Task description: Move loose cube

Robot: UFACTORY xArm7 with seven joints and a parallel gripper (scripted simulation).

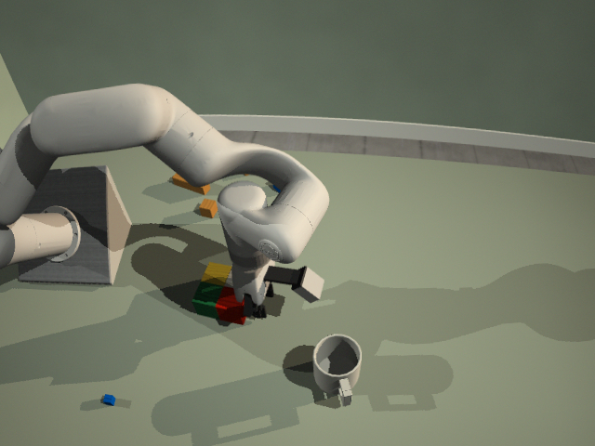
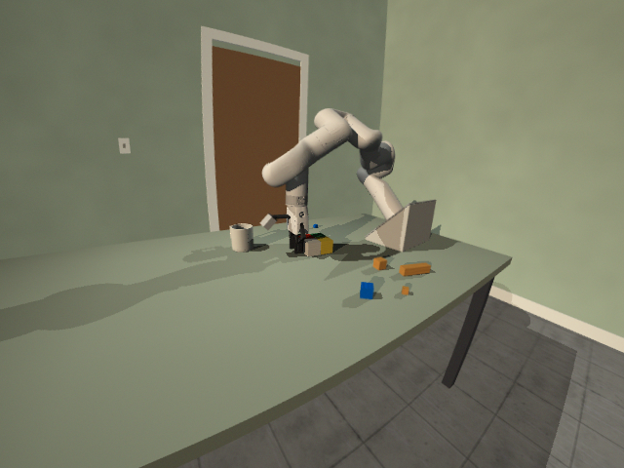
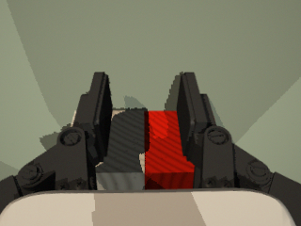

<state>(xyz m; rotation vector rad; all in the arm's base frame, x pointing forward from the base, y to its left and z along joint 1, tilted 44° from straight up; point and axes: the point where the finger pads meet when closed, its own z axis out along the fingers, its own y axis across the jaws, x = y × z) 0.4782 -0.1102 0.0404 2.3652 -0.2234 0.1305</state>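
My gripper is now 4 cm past the beige cube and 3 cm to the right of it. From my hand the other things lie so: long orange block (35 cm to the left, 22 cm behind, 1 cm below); then red cube (5 cm behind, 1 cm to the right); then yellow cube (9 cm behind, 4 cm to the left).
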